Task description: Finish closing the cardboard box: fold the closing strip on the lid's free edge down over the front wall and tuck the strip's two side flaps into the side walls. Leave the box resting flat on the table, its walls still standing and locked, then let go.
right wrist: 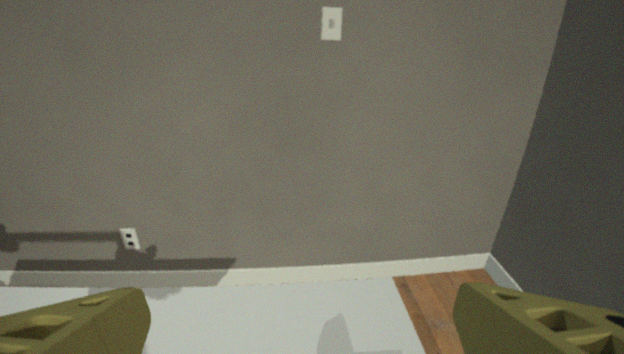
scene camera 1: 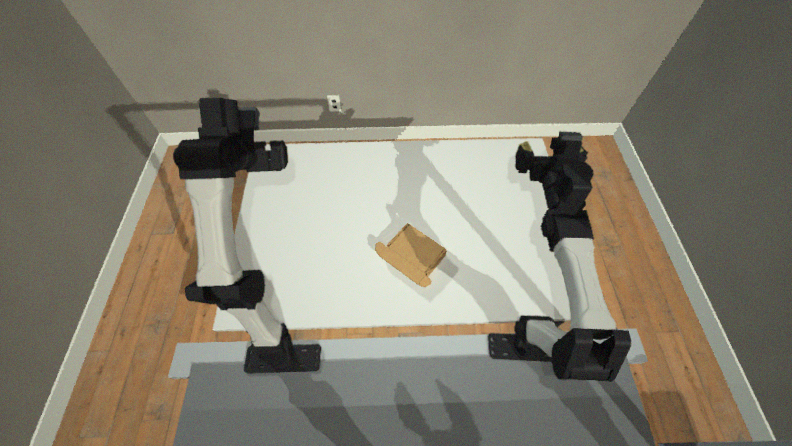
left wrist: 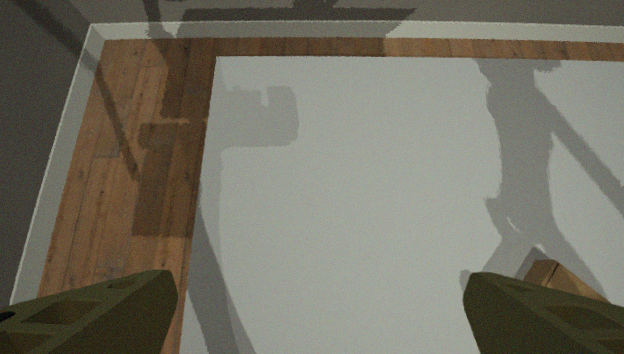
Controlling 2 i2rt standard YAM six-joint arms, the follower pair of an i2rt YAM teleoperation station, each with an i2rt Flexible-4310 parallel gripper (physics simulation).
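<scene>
The cardboard box (scene camera 1: 420, 248) rests on the white table top right of the picture's centre, turned at an angle, its lid lying over it. The closing strip (scene camera 1: 400, 267) sticks out along the lower-left side, with rounded ends; whether its side flaps are bent is too small to tell. A corner of the box (left wrist: 552, 276) shows behind a finger in the left wrist view. My left gripper (scene camera 1: 238, 157) (left wrist: 319, 285) is open and empty, high and to the upper left of the box. My right gripper (scene camera 1: 554, 147) (right wrist: 301, 304) is open and empty, to the upper right of the box.
The white table top (scene camera 1: 326, 210) (left wrist: 350, 200) (right wrist: 260, 320) lies on a wooden floor (scene camera 1: 124, 277) (left wrist: 115, 200). A wall with a white skirting board (scene camera 1: 498, 130) stands behind it. The grey base (scene camera 1: 399, 349) carries both arms. Arm shadows cross around the box.
</scene>
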